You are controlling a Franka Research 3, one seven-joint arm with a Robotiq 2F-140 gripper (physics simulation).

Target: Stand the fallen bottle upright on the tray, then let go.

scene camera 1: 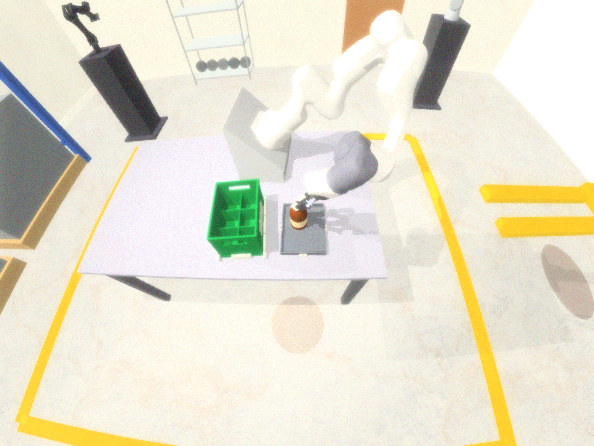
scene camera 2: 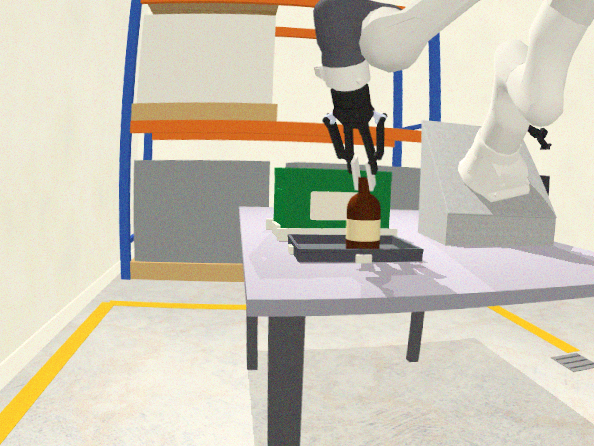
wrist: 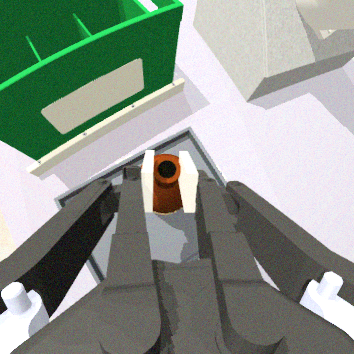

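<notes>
The brown bottle [scene camera 1: 298, 217] [scene camera 2: 363, 210] [wrist: 166, 200] with a cream label looks upright in scene camera 2. Its base is inside the dark grey tray [scene camera 1: 312, 246] [scene camera 2: 325, 255] [wrist: 165, 242], towards the tray's back left in scene camera 1. The base looks to be at the tray floor, but the near wall meets its lower edge in scene camera 2, so contact cannot be told for certain. My gripper [scene camera 1: 299, 205] [scene camera 2: 364, 183] [wrist: 165, 164] is shut on the bottle's neck from above, its pale fingertips on either side. The open mouth shows between the fingertips in the wrist view.
A green divided crate [scene camera 1: 260, 220] [scene camera 2: 300, 182] [wrist: 100, 55] stands left of the tray in scene camera 1, with a pale strip along its side. The arm's grey pedestal [scene camera 1: 260, 160] [scene camera 2: 500, 230] [wrist: 240, 50] stands behind, on the lilac table [scene camera 1: 165, 225] [scene camera 2: 310, 285].
</notes>
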